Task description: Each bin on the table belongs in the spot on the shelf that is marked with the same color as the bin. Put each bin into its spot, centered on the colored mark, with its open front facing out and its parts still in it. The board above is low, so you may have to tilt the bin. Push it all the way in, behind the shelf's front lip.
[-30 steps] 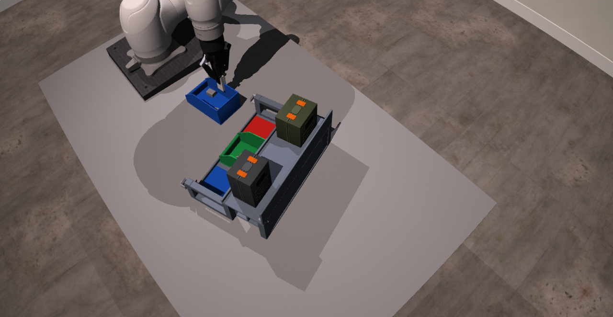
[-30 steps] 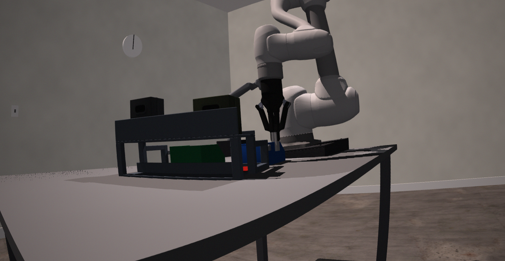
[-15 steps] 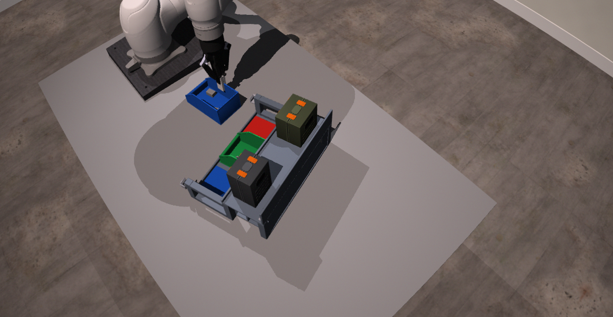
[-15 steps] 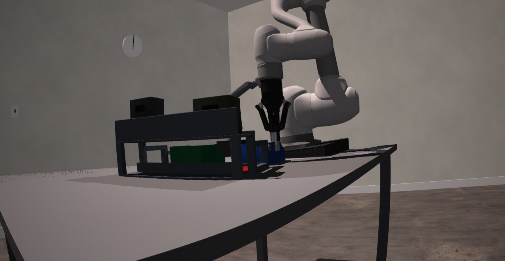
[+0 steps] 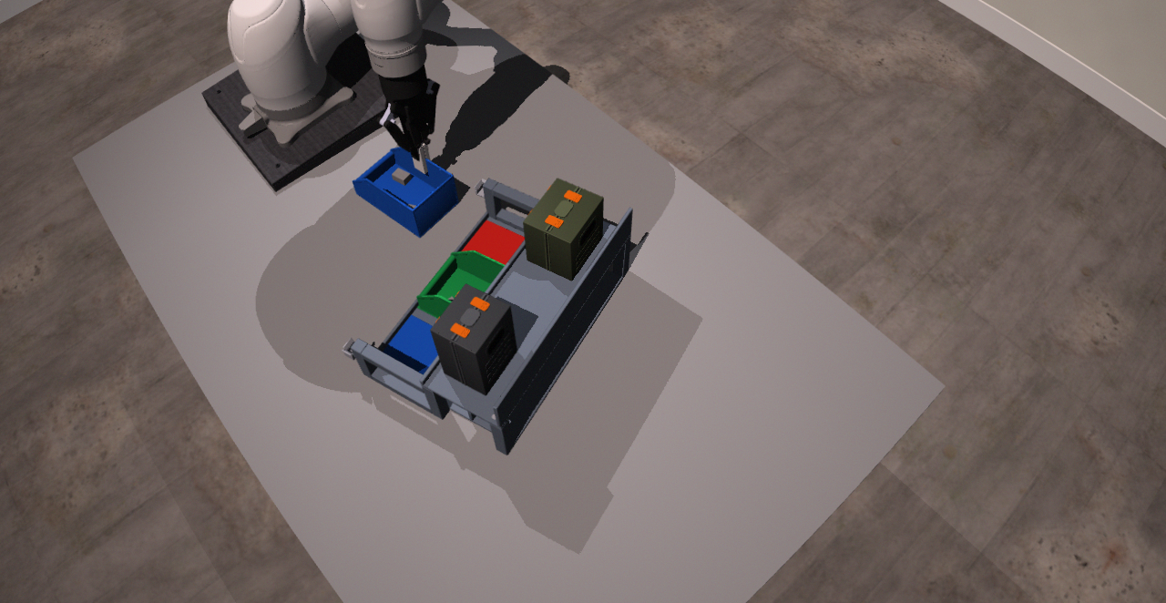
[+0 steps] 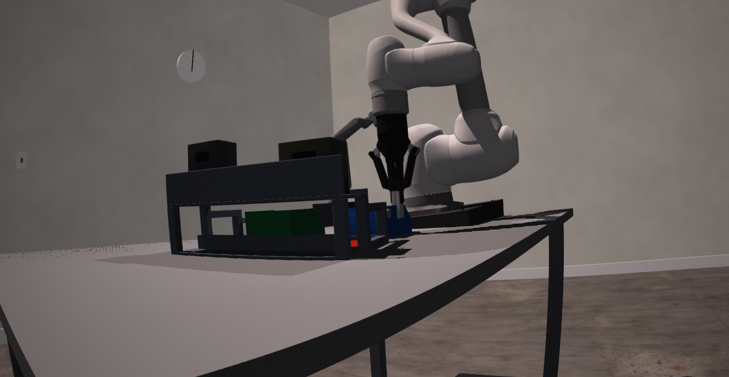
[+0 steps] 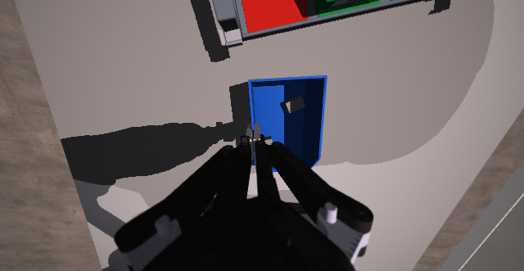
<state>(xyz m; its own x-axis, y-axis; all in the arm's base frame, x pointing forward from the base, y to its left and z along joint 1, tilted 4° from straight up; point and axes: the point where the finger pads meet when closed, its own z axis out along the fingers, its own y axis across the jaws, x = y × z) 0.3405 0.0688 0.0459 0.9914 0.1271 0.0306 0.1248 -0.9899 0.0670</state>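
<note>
The blue bin is 5 cm to the right of my hand and 4 cm below it. Round my hand: olive case: 34 cm ahead, 2 cm to the left, 7 cm above; then black case: 40 cm ahead, 20 cm to the right, 9 cm above; then green bin: 28 cm ahead, 11 cm to the right, 3 cm below.
</note>
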